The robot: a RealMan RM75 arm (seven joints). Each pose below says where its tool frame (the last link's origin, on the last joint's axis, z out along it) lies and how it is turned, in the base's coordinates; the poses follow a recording.
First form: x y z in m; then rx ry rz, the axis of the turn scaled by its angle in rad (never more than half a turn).
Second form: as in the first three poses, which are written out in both.
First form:
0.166 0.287 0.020 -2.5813 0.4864 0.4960
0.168 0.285 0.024 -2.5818 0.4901 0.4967
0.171 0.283 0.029 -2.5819 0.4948 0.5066
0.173 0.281 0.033 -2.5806 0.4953 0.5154
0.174 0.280 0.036 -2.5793 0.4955 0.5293
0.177 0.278 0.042 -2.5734 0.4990 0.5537
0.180 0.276 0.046 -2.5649 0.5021 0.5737
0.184 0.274 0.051 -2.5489 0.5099 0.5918
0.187 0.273 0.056 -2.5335 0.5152 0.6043
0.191 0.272 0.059 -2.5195 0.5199 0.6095
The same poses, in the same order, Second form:
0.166 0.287 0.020 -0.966 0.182 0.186 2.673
0.168 0.285 0.024 -0.965 0.183 0.186 2.674
0.171 0.283 0.029 -0.964 0.185 0.189 2.677
0.173 0.281 0.033 -0.964 0.185 0.192 2.678
0.174 0.280 0.036 -0.963 0.185 0.198 2.679
0.177 0.278 0.042 -0.961 0.186 0.207 2.679
0.180 0.276 0.046 -0.959 0.188 0.214 2.676
0.184 0.274 0.051 -0.956 0.191 0.222 2.666
0.187 0.273 0.056 -0.954 0.194 0.228 2.655
0.191 0.272 0.059 -0.953 0.197 0.231 2.644

